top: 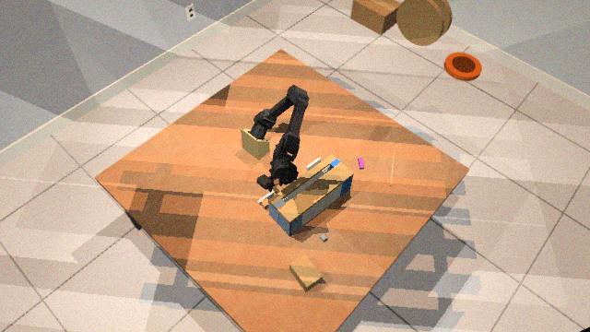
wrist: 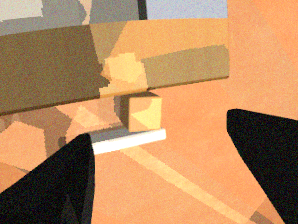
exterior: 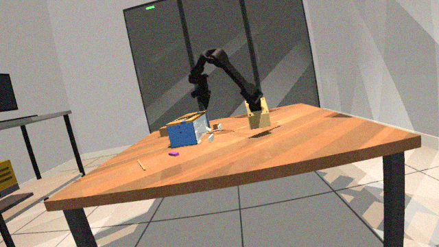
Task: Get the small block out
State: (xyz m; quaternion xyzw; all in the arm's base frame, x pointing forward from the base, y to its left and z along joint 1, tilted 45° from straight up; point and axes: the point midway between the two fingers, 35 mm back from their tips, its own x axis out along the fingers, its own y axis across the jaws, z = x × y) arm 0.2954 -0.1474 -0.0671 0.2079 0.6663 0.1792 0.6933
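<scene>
My gripper tip is now 130 mm above the tan block, 30 mm to the left of it and 30 mm past it. From my gripper tip the other things lie so: grey cube: 270 mm ahead, 140 mm below, 30 mm to the left; tan box: 320 mm ahead, 150 mm to the right, 120 mm below; thin stick: 550 mm to the left, 260 mm ahead, 150 mm below.
</scene>
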